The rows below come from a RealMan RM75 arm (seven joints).
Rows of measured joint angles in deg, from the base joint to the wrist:
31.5 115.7 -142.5 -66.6 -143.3 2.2 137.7
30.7 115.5 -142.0 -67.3 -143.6 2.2 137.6
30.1 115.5 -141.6 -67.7 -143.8 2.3 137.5
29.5 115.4 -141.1 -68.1 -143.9 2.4 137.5
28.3 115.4 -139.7 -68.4 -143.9 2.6 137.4
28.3 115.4 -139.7 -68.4 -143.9 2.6 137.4
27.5 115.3 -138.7 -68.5 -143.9 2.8 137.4
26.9 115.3 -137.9 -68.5 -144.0 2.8 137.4
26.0 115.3 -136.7 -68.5 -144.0 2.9 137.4
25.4 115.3 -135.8 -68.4 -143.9 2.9 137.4
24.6 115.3 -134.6 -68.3 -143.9 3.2 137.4
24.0 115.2 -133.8 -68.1 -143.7 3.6 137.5
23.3 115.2 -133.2 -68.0 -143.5 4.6 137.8
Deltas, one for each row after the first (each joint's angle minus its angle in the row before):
-0.8 -0.2 0.5 -0.7 -0.3 0.0 -0.1
-0.6 0.0 0.4 -0.4 -0.2 0.1 -0.1
-0.6 -0.1 0.5 -0.4 -0.1 0.1 0.0
-1.2 0.0 1.4 -0.3 0.0 0.2 -0.1
0.0 0.0 0.0 0.0 0.0 0.0 0.0
-0.8 -0.1 1.0 -0.1 0.0 0.2 0.0
-0.6 0.0 0.8 0.0 -0.1 0.0 0.0
-0.9 0.0 1.2 0.0 0.0 0.1 0.0
-0.6 0.0 0.9 0.1 0.1 0.0 0.0
-0.8 0.0 1.2 0.1 0.0 0.3 0.0
-0.6 -0.1 0.8 0.2 0.2 0.4 0.1
-0.7 0.0 0.6 0.1 0.2 1.0 0.3

